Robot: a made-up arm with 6 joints. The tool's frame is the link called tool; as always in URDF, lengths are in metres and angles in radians. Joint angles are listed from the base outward. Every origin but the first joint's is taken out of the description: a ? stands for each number. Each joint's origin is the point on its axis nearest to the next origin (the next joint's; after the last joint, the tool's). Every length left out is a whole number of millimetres.
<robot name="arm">
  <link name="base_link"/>
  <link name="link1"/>
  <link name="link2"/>
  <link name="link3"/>
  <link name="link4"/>
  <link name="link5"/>
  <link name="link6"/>
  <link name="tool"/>
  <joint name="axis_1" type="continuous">
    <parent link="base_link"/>
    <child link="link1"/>
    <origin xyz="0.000 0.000 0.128" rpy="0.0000 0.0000 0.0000"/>
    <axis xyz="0 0 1"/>
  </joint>
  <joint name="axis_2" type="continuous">
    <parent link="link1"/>
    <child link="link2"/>
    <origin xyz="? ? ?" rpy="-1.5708 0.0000 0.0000"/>
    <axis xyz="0 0 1"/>
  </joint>
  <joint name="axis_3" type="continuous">
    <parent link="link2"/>
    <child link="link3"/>
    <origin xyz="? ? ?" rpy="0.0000 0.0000 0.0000"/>
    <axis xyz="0 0 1"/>
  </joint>
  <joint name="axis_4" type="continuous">
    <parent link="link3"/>
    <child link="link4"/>
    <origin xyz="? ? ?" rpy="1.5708 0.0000 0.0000"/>
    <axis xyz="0 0 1"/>
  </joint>
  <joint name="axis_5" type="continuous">
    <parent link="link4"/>
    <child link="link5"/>
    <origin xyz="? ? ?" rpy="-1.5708 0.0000 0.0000"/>
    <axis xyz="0 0 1"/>
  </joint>
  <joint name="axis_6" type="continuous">
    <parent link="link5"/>
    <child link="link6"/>
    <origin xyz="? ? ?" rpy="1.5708 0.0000 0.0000"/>
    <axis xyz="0 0 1"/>
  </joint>
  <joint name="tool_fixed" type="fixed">
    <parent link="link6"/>
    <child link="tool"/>
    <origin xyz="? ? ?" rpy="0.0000 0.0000 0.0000"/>
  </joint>
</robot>
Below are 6 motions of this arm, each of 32 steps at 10 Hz.
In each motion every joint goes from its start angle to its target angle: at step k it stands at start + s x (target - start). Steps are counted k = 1, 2, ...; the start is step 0. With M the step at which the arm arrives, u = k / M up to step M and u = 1 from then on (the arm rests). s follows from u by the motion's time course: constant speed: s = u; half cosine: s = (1 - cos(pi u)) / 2; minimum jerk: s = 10 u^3 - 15 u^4 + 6 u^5.
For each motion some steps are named. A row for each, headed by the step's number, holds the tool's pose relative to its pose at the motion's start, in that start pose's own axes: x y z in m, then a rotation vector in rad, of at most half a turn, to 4 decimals.
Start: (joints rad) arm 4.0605 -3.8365 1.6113 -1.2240 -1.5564 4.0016
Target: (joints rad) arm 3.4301 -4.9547 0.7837 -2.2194 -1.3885 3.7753
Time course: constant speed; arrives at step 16
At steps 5, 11, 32:
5: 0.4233 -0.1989 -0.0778 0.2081 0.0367 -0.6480
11: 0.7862 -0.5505 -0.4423 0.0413 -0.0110 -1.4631
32: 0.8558 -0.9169 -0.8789 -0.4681 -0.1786 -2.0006

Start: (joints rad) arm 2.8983 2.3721 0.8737 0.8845 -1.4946 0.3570
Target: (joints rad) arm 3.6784 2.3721 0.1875 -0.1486 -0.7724 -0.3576
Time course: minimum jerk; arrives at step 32
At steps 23, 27, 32:
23: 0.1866 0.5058 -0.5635 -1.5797 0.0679 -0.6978
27: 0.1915 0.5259 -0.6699 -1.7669 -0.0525 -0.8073
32: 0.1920 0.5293 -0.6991 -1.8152 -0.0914 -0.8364

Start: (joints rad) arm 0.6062 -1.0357 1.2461 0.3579 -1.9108 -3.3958
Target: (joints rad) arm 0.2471 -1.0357 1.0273 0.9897 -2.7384 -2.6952
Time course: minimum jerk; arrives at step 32
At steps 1, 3, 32:
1: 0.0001 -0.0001 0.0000 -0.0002 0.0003 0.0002
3: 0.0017 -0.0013 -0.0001 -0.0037 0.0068 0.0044
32: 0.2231 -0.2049 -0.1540 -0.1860 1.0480 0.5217

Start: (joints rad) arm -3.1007 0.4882 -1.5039 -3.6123 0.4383 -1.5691
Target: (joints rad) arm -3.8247 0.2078 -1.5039 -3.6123 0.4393 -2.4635
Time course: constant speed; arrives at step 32
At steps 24, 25, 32:
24: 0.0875 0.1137 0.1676 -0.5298 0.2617 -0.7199
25: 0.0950 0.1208 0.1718 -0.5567 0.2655 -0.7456
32: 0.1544 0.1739 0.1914 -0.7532 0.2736 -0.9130

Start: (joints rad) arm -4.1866 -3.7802 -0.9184 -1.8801 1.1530 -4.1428
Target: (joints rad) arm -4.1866 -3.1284 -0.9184 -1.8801 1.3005 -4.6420
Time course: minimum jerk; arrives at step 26
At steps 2, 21, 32:
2: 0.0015 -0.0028 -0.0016 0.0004 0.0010 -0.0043
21: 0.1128 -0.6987 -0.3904 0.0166 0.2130 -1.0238
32: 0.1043 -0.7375 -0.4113 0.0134 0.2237 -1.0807

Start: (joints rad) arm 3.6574 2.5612 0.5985 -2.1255 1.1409 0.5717
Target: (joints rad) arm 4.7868 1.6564 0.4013 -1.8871 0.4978 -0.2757
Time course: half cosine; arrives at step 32
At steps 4, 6, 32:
4: -0.0159 -0.0588 -0.0062 0.0377 -0.0265 -0.0144
6: -0.0360 -0.1304 -0.0204 0.0843 -0.0598 -0.0320
32: -0.0951 -0.8980 -1.4982 1.2768 -0.8664 -0.4021

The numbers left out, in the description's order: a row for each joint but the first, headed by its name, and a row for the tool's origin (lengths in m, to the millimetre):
axis_2: 0.000 0.038 0.000
axis_3: 0.000 -0.970 0.000
axis_4: 0.000 -0.450 0.000
axis_5: 0.000 0.000 0.000
axis_6: 0.000 -0.169 0.000
tool: 0.000 0.000 0.000

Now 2 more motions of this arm.
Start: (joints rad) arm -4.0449 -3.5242 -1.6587 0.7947 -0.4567 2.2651
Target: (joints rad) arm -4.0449 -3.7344 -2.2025 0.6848 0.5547 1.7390
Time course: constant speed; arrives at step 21
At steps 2, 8, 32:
2: 0.0259 -0.0168 0.0254 0.0675 0.0116 -0.0394
8: 0.1084 -0.0615 0.0851 0.2628 0.0697 -0.1869
32: 0.2833 -0.1225 0.1339 0.6116 0.2785 -0.6352

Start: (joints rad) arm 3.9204 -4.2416 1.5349 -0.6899 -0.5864 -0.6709
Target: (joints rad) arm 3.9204 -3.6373 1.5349 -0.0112 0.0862 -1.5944
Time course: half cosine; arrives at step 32
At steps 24, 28, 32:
24: 0.2919 0.5950 0.1094 -0.9053 0.4691 -0.0941
28: 0.3118 0.6750 0.0959 -1.0473 0.4697 -0.0875
32: 0.3178 0.7029 0.0899 -1.0973 0.4663 -0.0833

